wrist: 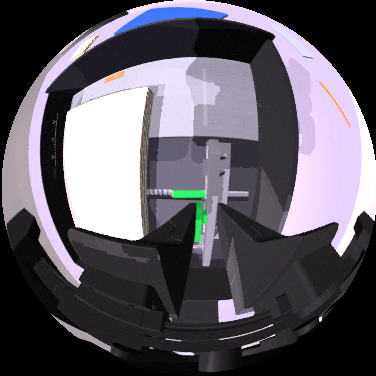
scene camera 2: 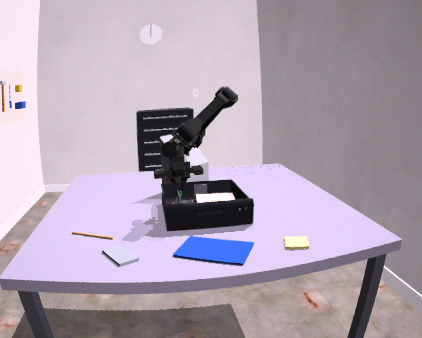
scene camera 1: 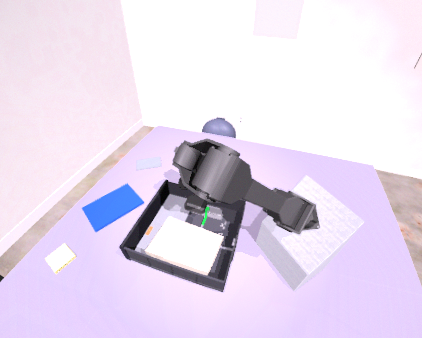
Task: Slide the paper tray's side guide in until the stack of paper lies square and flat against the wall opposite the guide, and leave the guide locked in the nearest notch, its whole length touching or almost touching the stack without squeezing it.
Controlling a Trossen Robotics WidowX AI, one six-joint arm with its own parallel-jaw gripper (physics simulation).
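Pixels of known places: gripper, fingertip midpoint: (wrist: 205, 208) (scene camera 2: 179, 194); arm's base, link origin: (wrist: 166, 352) (scene camera 1: 305, 218).
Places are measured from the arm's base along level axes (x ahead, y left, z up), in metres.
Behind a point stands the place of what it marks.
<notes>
The black paper tray (scene camera 1: 170, 268) @(y 0.185, x 0.337, z -0.147 m) (scene camera 2: 207, 220) @(y 0.026, x 0.505, z -0.165 m) (wrist: 277, 125) @(y -0.110, x 0.387, z -0.135 m) stands on the table. The white paper stack (scene camera 1: 185, 245) @(y 0.097, x 0.327, z -0.155 m) (scene camera 2: 215, 197) @(y 0.097, x 0.280, z -0.155 m) (wrist: 105, 165) @(y 0.061, x 0.346, z -0.156 m) lies in it near the wall opposite the guide; whether it touches that wall cannot be told. The grey side guide (wrist: 216, 165) @(y -0.054, x 0.350, z -0.118 m) stands upright, a clear gap from the stack across its whole length. Its green lever (scene camera 1: 206, 214) @(y -0.052, x 0.306, z -0.169 m) (scene camera 2: 181, 193) @(y -0.042, x 0.319, z -0.118 m) (wrist: 199, 227) @(y -0.044, x 0.306, z -0.114 m) is on the stack side. My gripper (scene camera 1: 199, 206) @(y -0.048, x 0.319, z -0.120 m) (scene camera 2: 180, 187) @(y -0.048, x 0.319, z -0.120 m) (wrist: 205, 208) @(y -0.048, x 0.319, z -0.120 m) reaches into the tray, shut on the guide and lever, pinched together. In scene camera 1 the arm partly hides the guide.
A blue folder (scene camera 1: 112, 206) @(y 0.023, x 0.683, z -0.189 m) (scene camera 2: 215, 251) @(y 0.015, x 0.706, z -0.188 m) (wrist: 170, 17) @(y 0.009, x 0.666, z -0.190 m), a yellow notepad (scene camera 1: 61, 257) @(y 0.271, x 0.711, z -0.187 m) (scene camera 2: 296, 243) @(y 0.266, x 0.732, z -0.186 m) and a grey pad (scene camera 1: 149, 163) @(y -0.268, x 0.680, z -0.187 m) (scene camera 2: 120, 254) @(y -0.270, x 0.695, z -0.187 m) lie outside the tray. An orange pencil (scene camera 2: 92, 235) @(y -0.385, x 0.530, z -0.192 m) (wrist: 336, 104) @(y -0.379, x 0.527, z -0.194 m) lies past the guide side. A white block (scene camera 1: 320, 225) @(y 0.021, x -0.035, z 0.010 m) stands under the arm.
</notes>
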